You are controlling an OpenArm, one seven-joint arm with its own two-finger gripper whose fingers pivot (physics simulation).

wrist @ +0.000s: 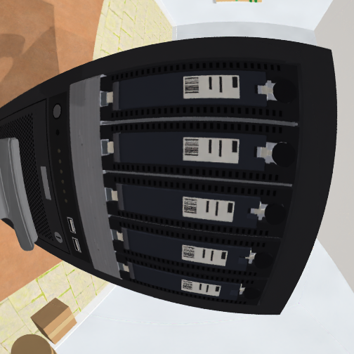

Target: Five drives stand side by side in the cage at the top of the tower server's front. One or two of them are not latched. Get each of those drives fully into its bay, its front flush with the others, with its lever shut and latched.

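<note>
The tower server (317, 175) fills the middle of the wrist view, its cage turned sideways. Five dark drives with white labels lie one below another in the picture: the top one (150, 90), the second (150, 150), the third (150, 200), the fourth (155, 244) and the bottom one (157, 277). Their fronts look nearly level and no lever stands clearly swung out; I cannot tell whether each is latched or exactly flush. Silver catches show at both ends of the drives. My gripper is open: one grey finger (17, 200) shows at the left edge, away from the drives; the other finger is not visible.
A grey strip (90, 175) borders the cage. Left of it are a round button (57, 111), two USB ports (71, 225) (76, 244) and a mesh panel (37, 170). A brown box (52, 320) and a round brown object (32, 346) stand at the lower left. Pale walls lie beyond.
</note>
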